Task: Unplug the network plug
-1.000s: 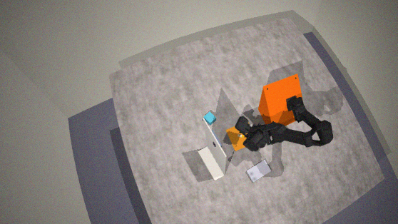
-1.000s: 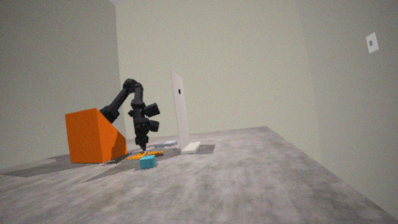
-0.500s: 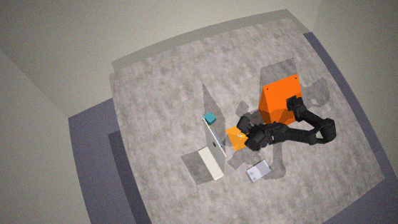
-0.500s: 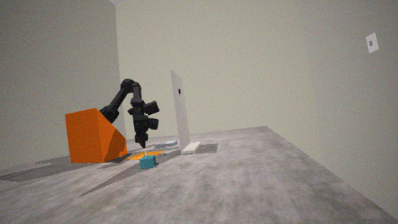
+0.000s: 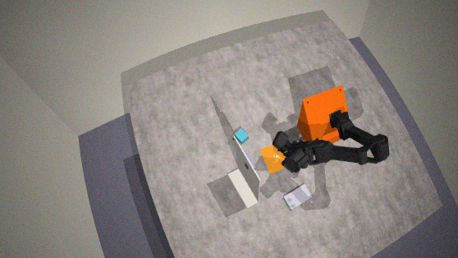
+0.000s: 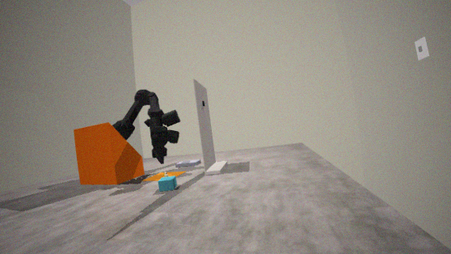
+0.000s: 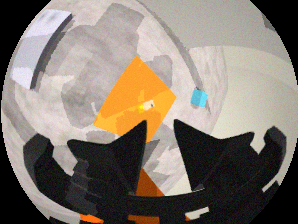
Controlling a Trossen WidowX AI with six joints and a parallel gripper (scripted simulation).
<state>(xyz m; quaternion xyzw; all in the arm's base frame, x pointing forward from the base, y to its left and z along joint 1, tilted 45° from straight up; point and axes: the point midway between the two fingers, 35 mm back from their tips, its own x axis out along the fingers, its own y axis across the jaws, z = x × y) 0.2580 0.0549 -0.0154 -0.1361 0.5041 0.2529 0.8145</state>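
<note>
The network plug is 10 mm ahead of my gripper tip, 10 mm to the right of it and 50 mm below it. Round my gripper tip: upright white panel (180 mm ahead, 70 mm to the left, 100 mm above); then flat grey plate (200 mm to the left, 50 mm below); then orange square (10 mm ahead, 60 mm below).
</note>
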